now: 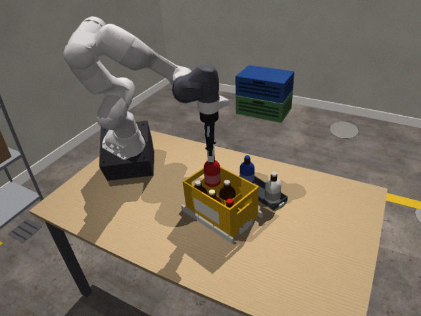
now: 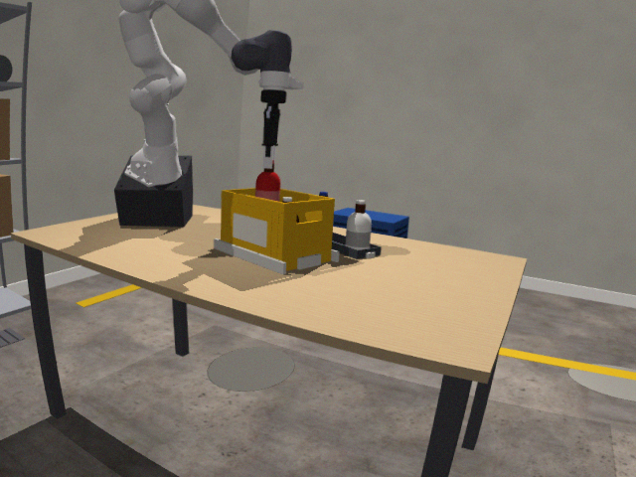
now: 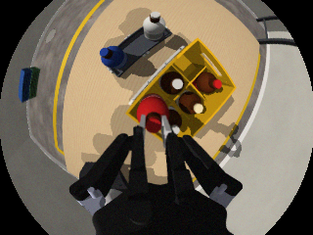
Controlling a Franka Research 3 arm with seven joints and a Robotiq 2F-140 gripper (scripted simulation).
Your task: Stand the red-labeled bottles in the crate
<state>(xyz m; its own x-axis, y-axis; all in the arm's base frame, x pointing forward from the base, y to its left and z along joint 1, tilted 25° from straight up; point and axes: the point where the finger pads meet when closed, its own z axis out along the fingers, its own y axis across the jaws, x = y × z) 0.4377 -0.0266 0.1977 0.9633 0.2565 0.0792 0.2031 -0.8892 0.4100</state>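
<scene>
My hand is 80 mm above the red-labeled bottle. The rest, counted from my hand: blue-labeled bottle (190 mm below, 170 mm to the left, 120 mm ahead); white-labeled bottle (270 mm ahead, 190 mm below, 70 mm to the left); yellow crate (190 mm below, 80 mm to the right, 60 mm ahead).
</scene>
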